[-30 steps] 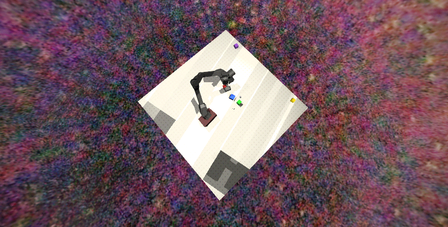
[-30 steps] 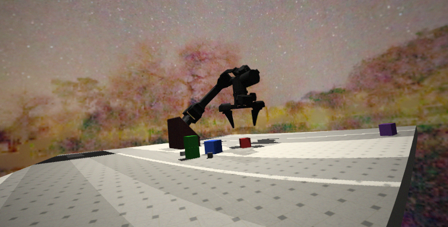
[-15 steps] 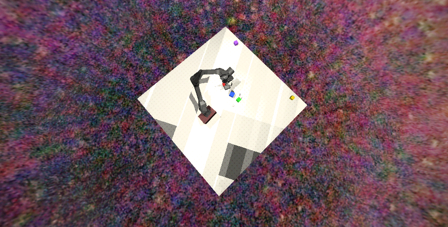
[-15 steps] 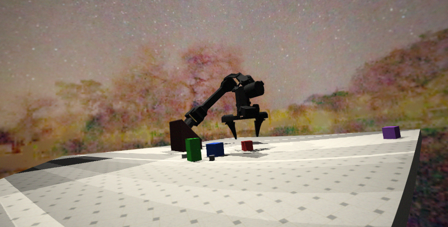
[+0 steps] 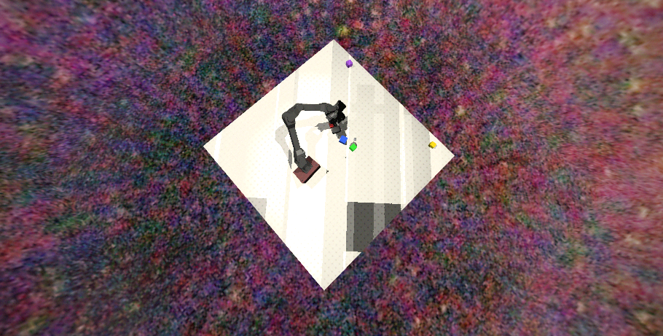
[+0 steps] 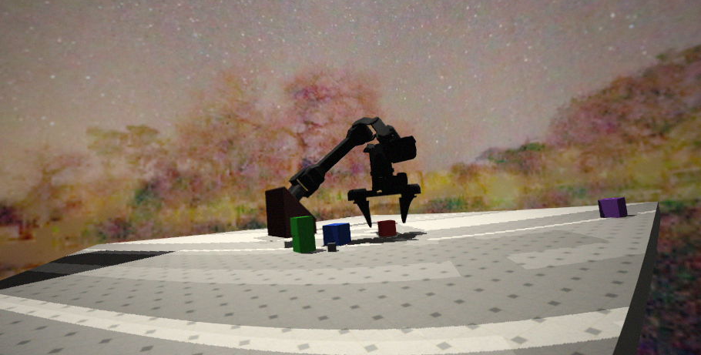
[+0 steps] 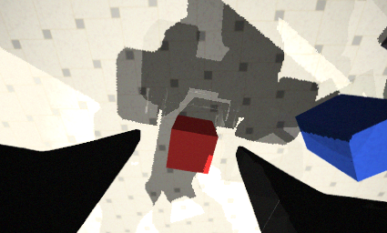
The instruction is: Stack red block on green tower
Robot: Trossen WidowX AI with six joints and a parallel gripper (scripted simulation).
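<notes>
The red block is 10 mm below my gripper tip. Round my gripper tip: blue block (140 mm to the right, 50 mm behind); small dark cube (200 mm to the right, 20 mm below, 10 mm ahead); purple block (470 mm ahead, 200 mm to the left, 10 mm below).
</notes>
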